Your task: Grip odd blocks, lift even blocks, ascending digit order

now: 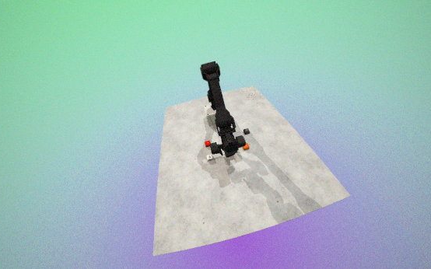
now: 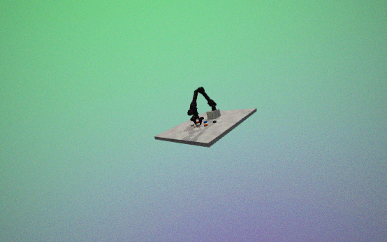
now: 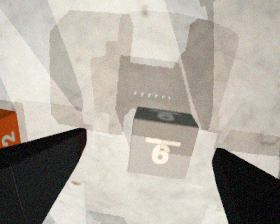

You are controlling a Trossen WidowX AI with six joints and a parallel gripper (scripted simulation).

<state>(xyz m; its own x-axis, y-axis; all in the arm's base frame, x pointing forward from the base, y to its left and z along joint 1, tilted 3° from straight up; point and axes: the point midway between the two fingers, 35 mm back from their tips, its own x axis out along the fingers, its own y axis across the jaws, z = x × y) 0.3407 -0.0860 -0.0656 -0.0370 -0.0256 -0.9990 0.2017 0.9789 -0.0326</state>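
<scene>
Now: the orange block 11 cm to the left of my gripper tip and 1 cm ahead of it. The rest, counted from my gripper tip: white block 11 cm to the right, 3 cm behind; then grey block 1 cm to the right; then blue block 11 cm behind, 4 cm to the left.
</scene>
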